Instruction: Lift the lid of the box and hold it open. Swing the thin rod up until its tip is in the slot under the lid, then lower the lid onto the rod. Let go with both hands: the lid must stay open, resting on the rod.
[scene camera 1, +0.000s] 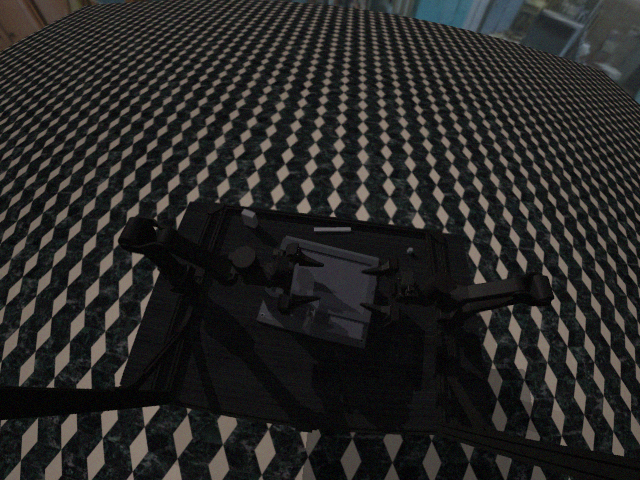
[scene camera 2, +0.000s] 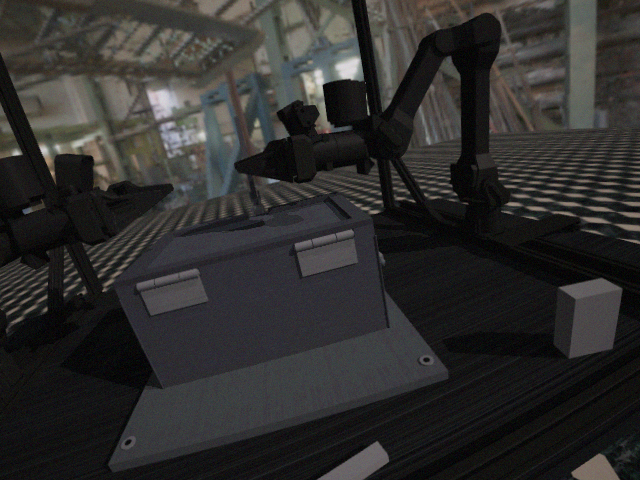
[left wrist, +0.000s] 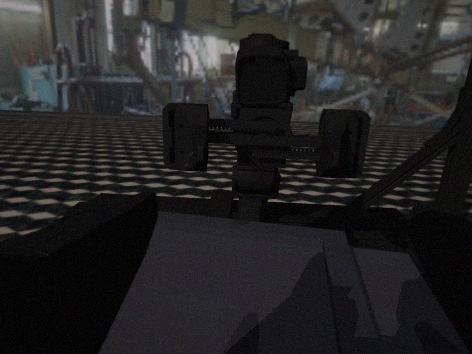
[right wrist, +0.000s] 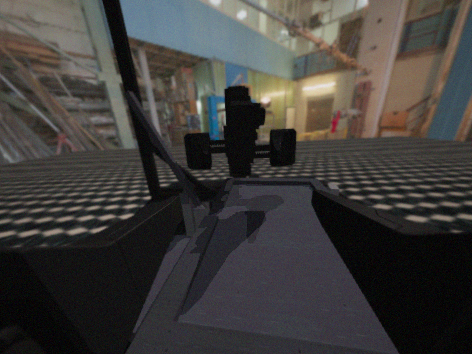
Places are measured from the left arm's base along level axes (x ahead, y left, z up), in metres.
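Pixels of known places: left gripper, fingertip midpoint: (scene camera 1: 322, 281) (scene camera 2: 235, 167) (left wrist: 281, 210) (right wrist: 241, 156); right gripper, fingertip midpoint: (scene camera 1: 360, 287) (scene camera 2: 168, 189) (left wrist: 268, 157) (right wrist: 245, 199); left arm's base, origin of the base link: (scene camera 1: 189, 288) (scene camera 2: 484, 230); right arm's base, origin of the base link: (scene camera 1: 443, 318).
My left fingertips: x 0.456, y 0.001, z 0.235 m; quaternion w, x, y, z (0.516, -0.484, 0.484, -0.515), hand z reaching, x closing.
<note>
Ahead of a thing's pixels: the offset from my left fingertips to its middle. "*": to the spot under its first point.
The grey box {dx +0.010, dy +0.073, dz -0.154 m} (scene camera 2: 258, 315) stands on its base plate (scene camera 1: 279, 321) (scene camera 2: 279, 397), with two pale hinges facing scene camera 2. Its lid {dx +0.006, dy +0.042, dz -0.097 m} (scene camera 1: 336, 279) (scene camera 2: 325, 218) (left wrist: 215, 285) (right wrist: 285, 270) lies closed. The thin rod {dx -0.024, dy -0.104, dz +0.000 m} (scene camera 2: 252, 188) (right wrist: 161, 145) rises at a slant from a small bracket {* dx -0.015, dy -0.084, dz -0.095 m} (right wrist: 189, 217) beside the lid, its upper end free in the air. My left gripper (scene camera 1: 321, 281) (scene camera 2: 241, 166) (left wrist: 281, 210) is open and empty above one side of the lid. My right gripper (scene camera 1: 363, 287) (scene camera 2: 168, 189) (right wrist: 245, 199) is open and empty at the opposite side, its fingers spread across the lid's width.
A white block {dx -0.303, dy +0.308, dz -0.217 m} (scene camera 1: 249, 218) (scene camera 2: 591, 317) stands near the back edge of the dark table in scene camera 1. A white bar {dx +0.027, dy +0.326, dz -0.250 m} (scene camera 1: 332, 228) (scene camera 2: 356, 463) lies behind the box there, and a small white piece {dx +0.346, dy +0.268, dz -0.242 m} (scene camera 1: 409, 250) is at the back right. Dark frame posts rise near the arms.
</note>
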